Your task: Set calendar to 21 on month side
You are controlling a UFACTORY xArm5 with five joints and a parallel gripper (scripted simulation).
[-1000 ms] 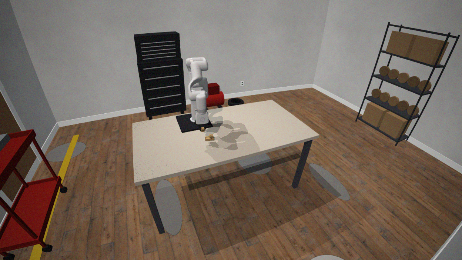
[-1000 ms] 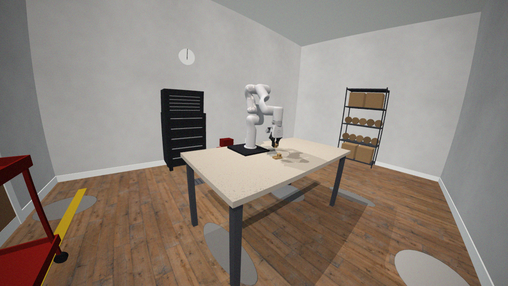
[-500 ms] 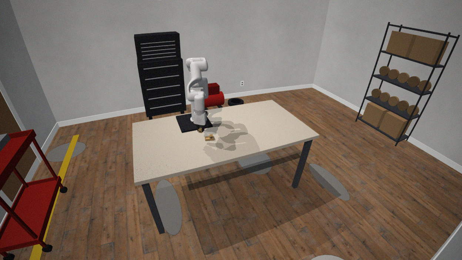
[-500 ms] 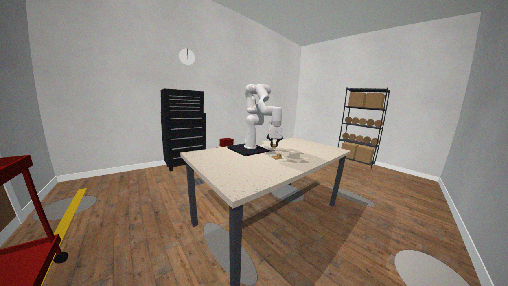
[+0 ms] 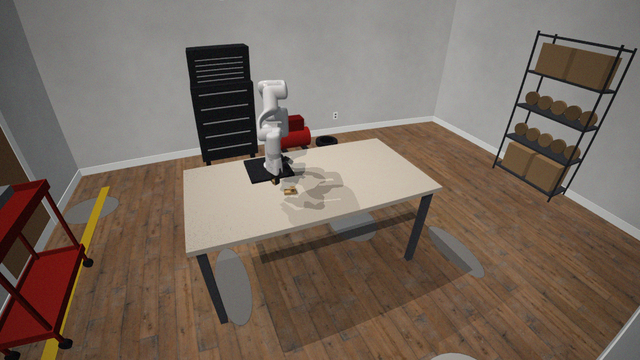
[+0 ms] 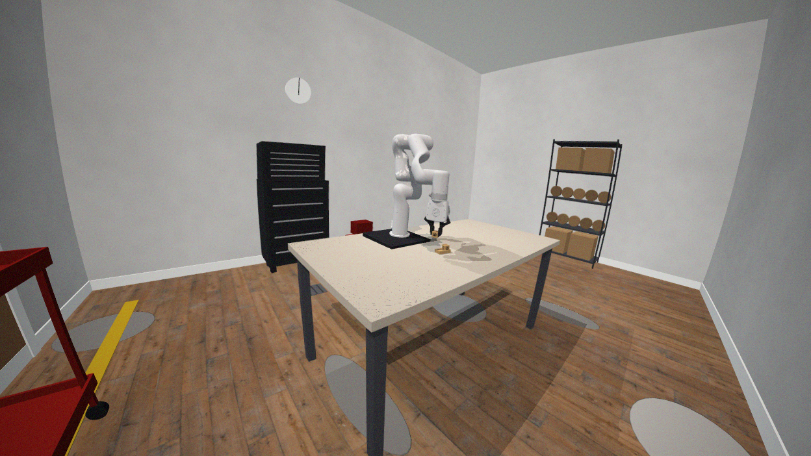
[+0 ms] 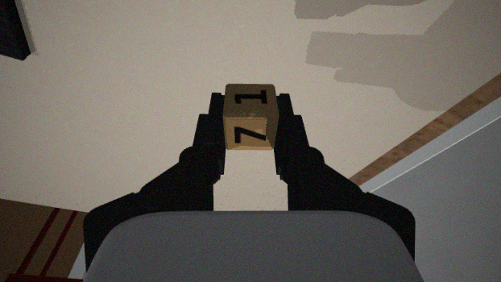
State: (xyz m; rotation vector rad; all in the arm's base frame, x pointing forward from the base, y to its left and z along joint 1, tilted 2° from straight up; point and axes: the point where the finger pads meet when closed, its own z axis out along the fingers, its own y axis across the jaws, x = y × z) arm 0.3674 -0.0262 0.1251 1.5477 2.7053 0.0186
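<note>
My hand is 120 mm above the wooden tray, 90 mm to the right of it and 40 mm past it. The rest, counted from my hand: wooden digit cube 20 mm below.
</note>
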